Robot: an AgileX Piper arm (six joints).
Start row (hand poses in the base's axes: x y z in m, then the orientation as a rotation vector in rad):
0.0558 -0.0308 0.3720 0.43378 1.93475 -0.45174
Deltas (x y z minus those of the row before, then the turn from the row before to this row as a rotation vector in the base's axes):
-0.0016 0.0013 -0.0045 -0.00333 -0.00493 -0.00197
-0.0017 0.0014 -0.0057 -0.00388 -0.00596 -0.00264
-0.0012 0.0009 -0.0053 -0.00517 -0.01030 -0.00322
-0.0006 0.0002 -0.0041 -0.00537 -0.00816 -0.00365
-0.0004 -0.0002 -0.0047 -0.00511 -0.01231 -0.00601
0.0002 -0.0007 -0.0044 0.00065 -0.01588 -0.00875
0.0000 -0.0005 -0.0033 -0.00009 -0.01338 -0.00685
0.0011 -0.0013 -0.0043 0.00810 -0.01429 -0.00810
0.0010 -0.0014 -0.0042 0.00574 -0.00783 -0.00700
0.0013 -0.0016 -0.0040 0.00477 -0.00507 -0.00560
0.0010 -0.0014 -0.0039 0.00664 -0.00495 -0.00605
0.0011 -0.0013 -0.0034 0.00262 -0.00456 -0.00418
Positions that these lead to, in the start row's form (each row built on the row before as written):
0.0542 -0.0295 0.3675 0.43431 1.92872 -0.45472
0.0525 -0.0281 0.3618 0.43529 1.92143 -0.45834
0.0513 -0.0272 0.3565 0.43666 1.90948 -0.46225
0.0507 -0.0270 0.3524 0.43797 1.89946 -0.46724
0.0503 -0.0272 0.3477 0.44237 1.88518 -0.47227
0.0505 -0.0279 0.3433 0.45374 1.86884 -0.47269
0.0505 -0.0284 0.3400 0.46233 1.85492 -0.47326
0.0516 -0.0297 0.3357 0.47770 1.84245 -0.46694
0.0526 -0.0311 0.3315 0.48938 1.83557 -0.46403
0.0539 -0.0327 0.3275 0.49864 1.83124 -0.46192
0.0549 -0.0341 0.3236 0.50956 1.82750 -0.45847
0.0560 -0.0354 0.3202 0.51592 1.82319 -0.45747

